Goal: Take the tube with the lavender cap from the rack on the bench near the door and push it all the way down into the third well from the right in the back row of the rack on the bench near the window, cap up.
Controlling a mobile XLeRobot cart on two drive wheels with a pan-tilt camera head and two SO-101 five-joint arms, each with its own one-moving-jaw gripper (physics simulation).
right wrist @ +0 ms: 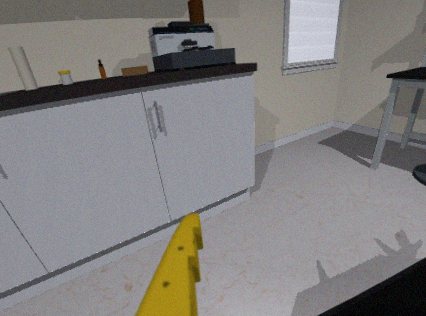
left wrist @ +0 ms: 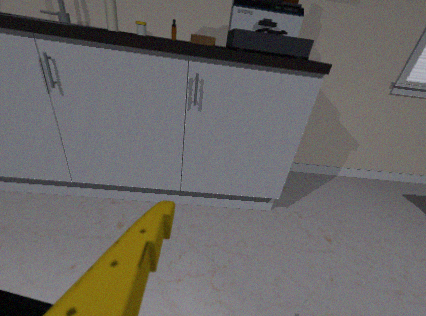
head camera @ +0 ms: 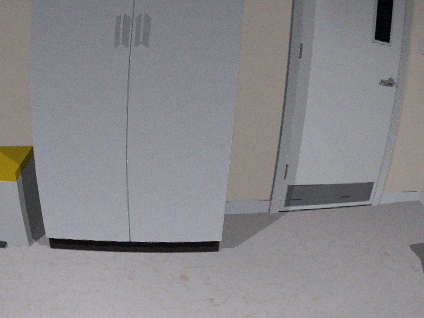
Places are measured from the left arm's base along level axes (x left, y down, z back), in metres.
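Where they show: left hand, tool point: (left wrist: pixel 173 215); right hand, tool point: (right wrist: pixel 200 225).
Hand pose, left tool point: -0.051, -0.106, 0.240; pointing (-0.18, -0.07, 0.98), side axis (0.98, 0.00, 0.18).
Each offset is from my left tool point to the top centre of the thing, as dx, dy, dz. "pt": to the spot under its first point. Level surfaces: height alone.
My left gripper (left wrist: pixel 162 220) is wide open: one notched yellow jaw shows in the left wrist view, over the floor, with nothing on it. My right gripper (right wrist: pixel 192 230) is wide open in the same way, one notched yellow jaw over the floor in the right wrist view. The lavender-capped tube and the two racks do not show in the three views. Part of a black-topped bench @[dy +0.119] (right wrist: pixel 409 74) with grey legs shows at the right edge of the right wrist view, to the right of the window (right wrist: pixel 313 31).
The head camera faces a tall white cabinet (head camera: pixel 180 125), with a door (head camera: pixel 345 115) to its right and a yellow-topped bin (head camera: pixel 11 210) at the left. A counter (left wrist: pixel 125 41) (right wrist: pixel 80 92) carries a printer-like machine @[pt +0.047, -0.114, +1.054] (left wrist: pixel 267 32) (right wrist: pixel 185 47). A dark round stool base @[pt +1.634, +0.851, +0.719] (right wrist: pixel 421 174) stands by the bench.
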